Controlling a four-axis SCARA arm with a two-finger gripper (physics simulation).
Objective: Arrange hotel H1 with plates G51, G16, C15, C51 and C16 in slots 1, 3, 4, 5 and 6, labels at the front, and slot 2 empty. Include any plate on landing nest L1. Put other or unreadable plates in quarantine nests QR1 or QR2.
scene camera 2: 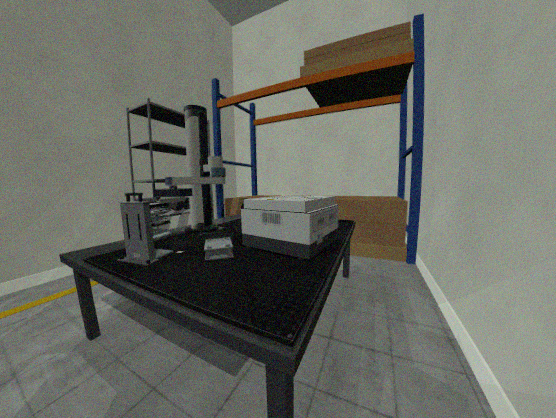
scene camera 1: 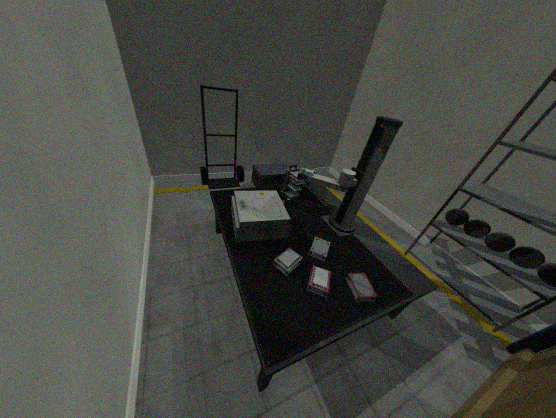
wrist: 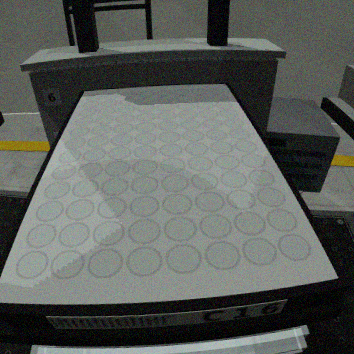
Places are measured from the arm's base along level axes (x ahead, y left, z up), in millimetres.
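Pixels of known places: gripper, between the fingertips: [scene camera 1: 296,171] [wrist: 161,84]; arm's base, origin of its link: [scene camera 2: 201,229] [scene camera 1: 342,223].
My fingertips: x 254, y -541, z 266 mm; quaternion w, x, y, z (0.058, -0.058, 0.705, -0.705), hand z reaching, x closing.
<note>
Ahead of a thing's pixels: the offset from my fingertips to its top centre. "spot": to the spot under its first point.
Plate C16 {dy +21, dx -1, dz -15 mm} [wrist: 150,200], with a white round-welled top and a black rim, sits level in slot 6 at the top of hotel H1 [scene camera 2: 137,235] [wrist: 150,75]; its label faces front. Part of a clear plate {dy +21, dx -1, dz -43 mm} [wrist: 170,346] shows below it. Other plates in the hotel are too small to read in the scene views. My gripper [wrist: 161,84] is open and empty at the top of the hotel, its fingers wide apart at the two sides of the wrist view. A pale plate {dy +995, dx +328, dz -189 mm} [scene camera 1: 320,276] lies at one red-edged nest; another red-edged nest {dy +1118, dx +94, dz -198 mm} [scene camera 1: 362,285] is beside it. Their labels are unreadable.
Two more pale items {dy +802, dx +452, dz -189 mm} [scene camera 1: 288,259] {spot: dy +771, dx +174, dz -203 mm} [scene camera 1: 320,246] lie nearer the white-topped instrument {dy +436, dx +534, dz -7 mm} [scene camera 1: 260,206] [scene camera 2: 280,225]. The arm's column [scene camera 1: 365,175] [scene camera 2: 195,165] stands on the black table. A hand truck [scene camera 1: 221,135] and a dark grey box [scene camera 1: 270,175] [wrist: 302,120] stand beyond the table.
</note>
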